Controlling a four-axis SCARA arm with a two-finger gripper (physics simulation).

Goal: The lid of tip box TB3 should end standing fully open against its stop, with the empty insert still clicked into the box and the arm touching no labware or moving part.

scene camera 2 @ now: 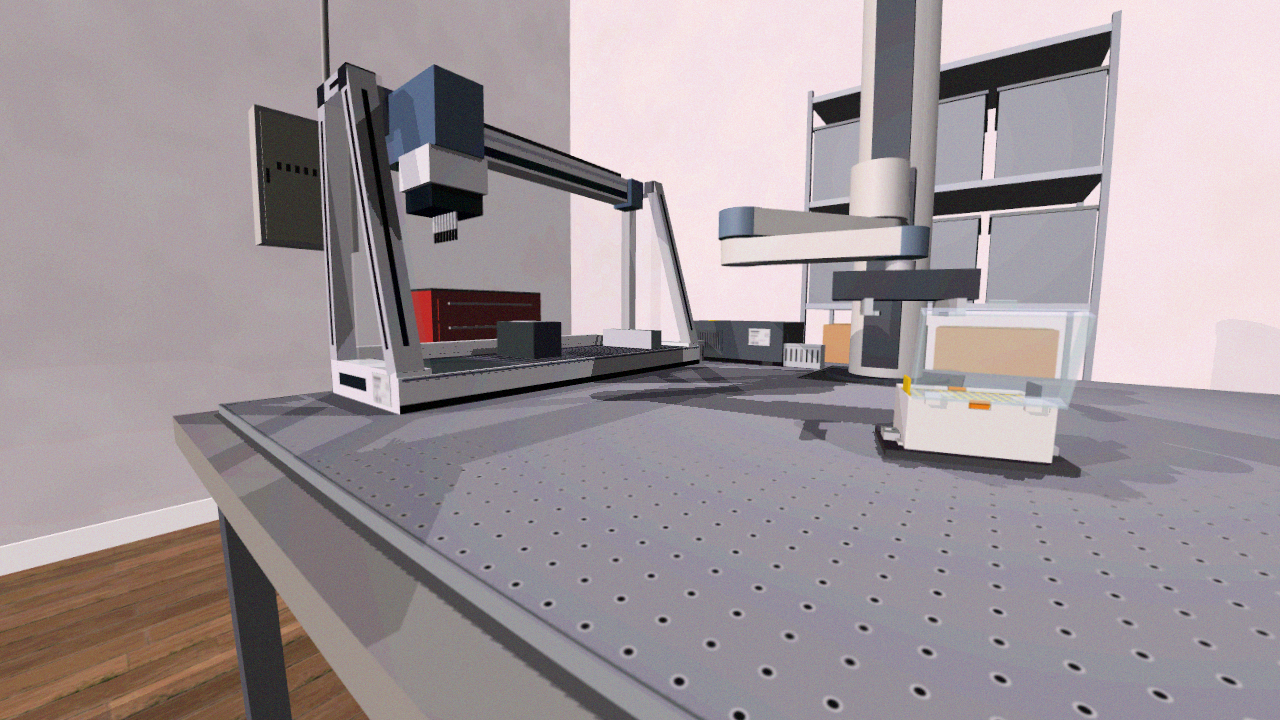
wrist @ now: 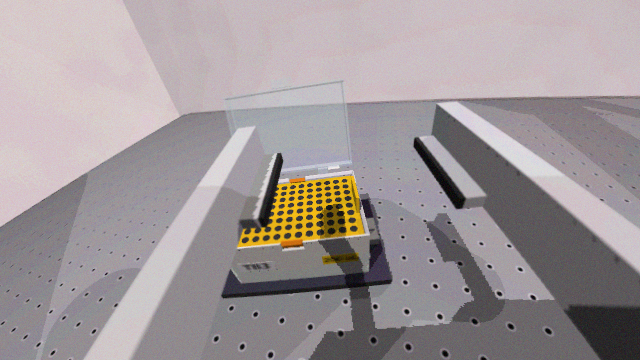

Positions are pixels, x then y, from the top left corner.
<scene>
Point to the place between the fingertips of my gripper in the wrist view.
345, 134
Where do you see a yellow insert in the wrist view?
At 326, 208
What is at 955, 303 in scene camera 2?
My gripper.
</scene>
